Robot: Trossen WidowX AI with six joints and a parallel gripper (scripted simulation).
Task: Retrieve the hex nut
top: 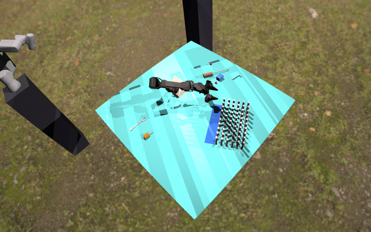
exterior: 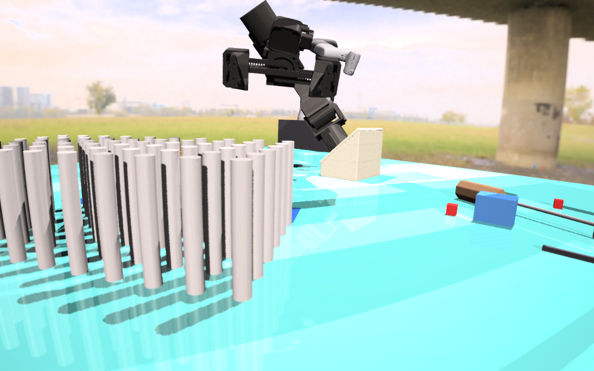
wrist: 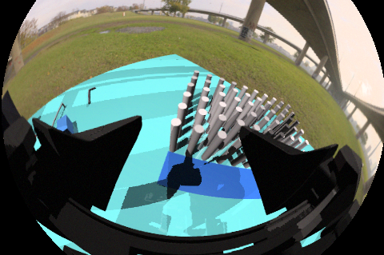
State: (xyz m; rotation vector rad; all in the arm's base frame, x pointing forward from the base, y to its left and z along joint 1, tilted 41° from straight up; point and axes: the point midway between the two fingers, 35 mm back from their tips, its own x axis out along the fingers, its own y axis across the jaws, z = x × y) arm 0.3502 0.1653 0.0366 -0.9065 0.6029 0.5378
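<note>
The wooden-handled hook tool is 320 mm to the left of my gripper tip, 260 mm behind it and 160 mm below it. Also, from my gripper tip: blue cube: 270 mm to the left, 200 mm behind, 160 mm below; tiny grey hex nut: 200 mm ahead, 170 mm below, 10 mm to the right; blue taped strip: 180 mm below, 130 mm to the right, 80 mm ahead.
</note>
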